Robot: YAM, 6 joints.
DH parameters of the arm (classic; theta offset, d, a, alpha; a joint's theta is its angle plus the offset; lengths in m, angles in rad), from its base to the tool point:
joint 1: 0 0.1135 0.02 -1.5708
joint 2: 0 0 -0.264 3.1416
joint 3: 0.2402 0 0.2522 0
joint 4: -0.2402 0 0.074 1.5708
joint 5: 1.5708 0 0 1.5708
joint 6: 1.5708 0.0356 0 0
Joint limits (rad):
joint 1: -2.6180..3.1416
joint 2: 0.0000..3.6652
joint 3: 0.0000..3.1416
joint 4: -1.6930..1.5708
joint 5: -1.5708..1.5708
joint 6: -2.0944..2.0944
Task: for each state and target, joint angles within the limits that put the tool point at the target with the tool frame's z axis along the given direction. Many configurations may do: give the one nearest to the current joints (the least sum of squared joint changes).
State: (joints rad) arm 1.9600 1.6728 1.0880 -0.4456 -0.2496 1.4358
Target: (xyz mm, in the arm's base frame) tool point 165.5 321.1 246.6 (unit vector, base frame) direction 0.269 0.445 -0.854
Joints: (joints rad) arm 1.0986 1.7022 1.3229 -0.6457 0.0371 1.4358
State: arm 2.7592 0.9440 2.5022 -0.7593 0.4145 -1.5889
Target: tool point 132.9 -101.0 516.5 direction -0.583 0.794 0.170
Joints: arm 2.4422 0.5681 2.1847 -1.4408 0.2345 -1.5889
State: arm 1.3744 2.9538 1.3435 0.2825 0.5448 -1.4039
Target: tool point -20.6 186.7 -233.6 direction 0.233 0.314 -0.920
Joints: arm 1.7340 3.2359 0.9021 1.0504 0.2848 -1.4039
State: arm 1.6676 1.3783 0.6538 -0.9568 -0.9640 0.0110
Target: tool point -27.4 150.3 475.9 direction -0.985 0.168 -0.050
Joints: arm 1.5178 1.0408 1.5178 -0.8852 -1.4445 0.0110
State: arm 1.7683 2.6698 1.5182 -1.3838 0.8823 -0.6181
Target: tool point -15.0 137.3 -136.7 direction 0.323 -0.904 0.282
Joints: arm 1.7259 3.2645 1.2959 -1.4635 0.1804 -0.6181
